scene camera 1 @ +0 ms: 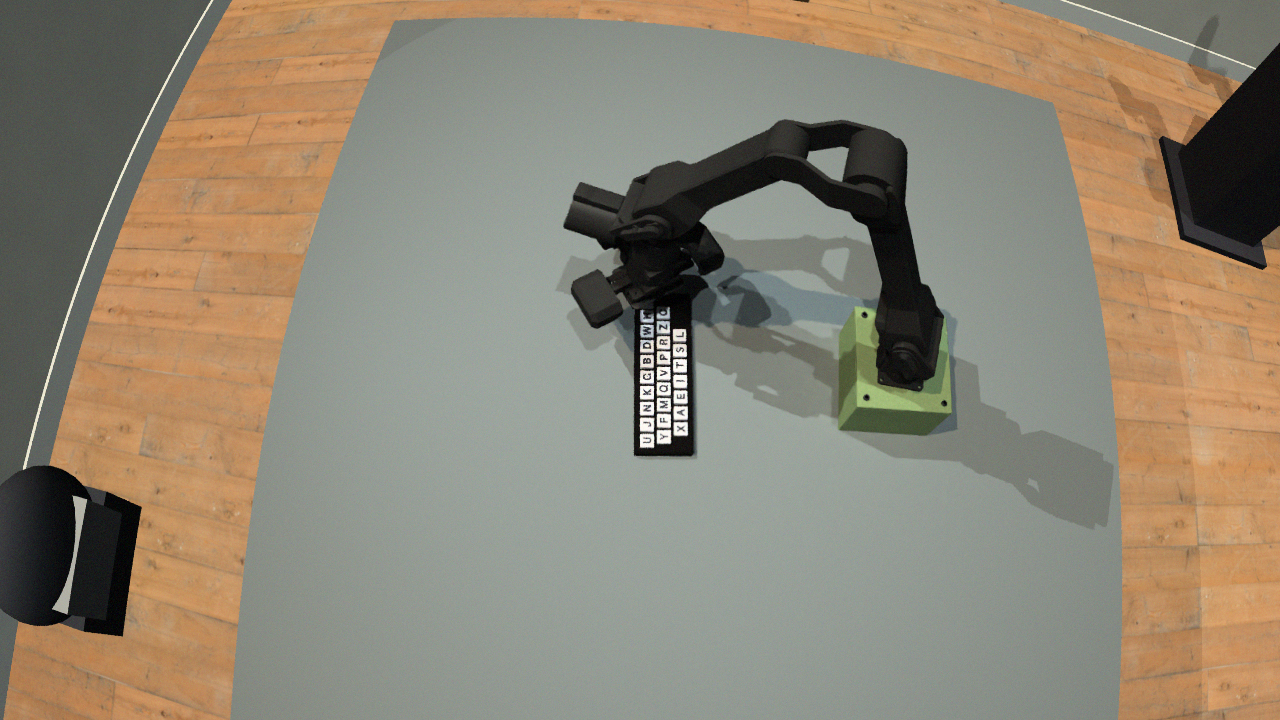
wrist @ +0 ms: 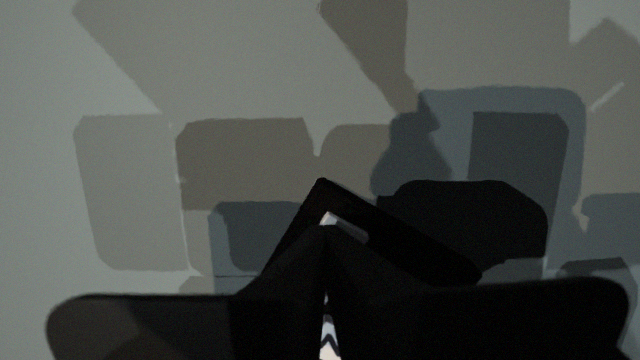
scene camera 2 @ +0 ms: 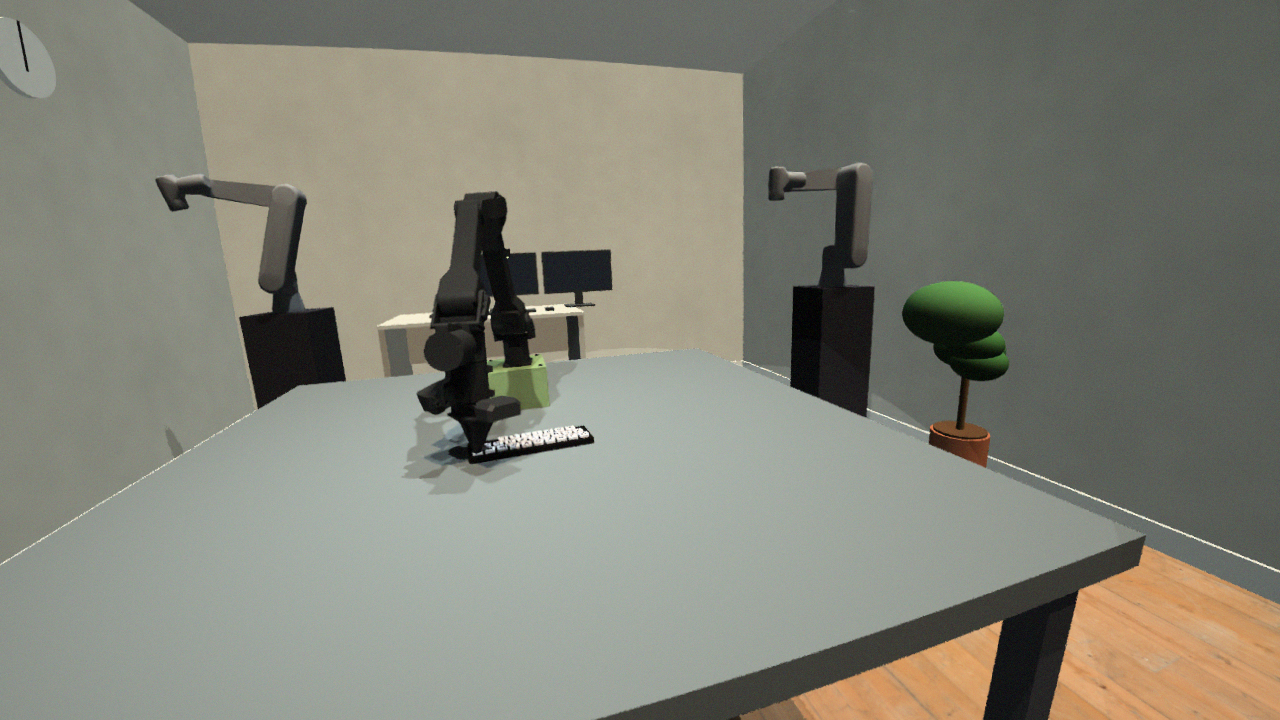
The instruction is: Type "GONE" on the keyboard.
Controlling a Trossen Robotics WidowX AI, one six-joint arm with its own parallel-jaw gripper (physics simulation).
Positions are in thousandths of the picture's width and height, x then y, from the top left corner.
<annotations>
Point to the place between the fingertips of my gripper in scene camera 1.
At 502,419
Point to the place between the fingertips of my gripper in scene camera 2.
At 373,628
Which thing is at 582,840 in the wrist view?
My gripper.
</annotations>
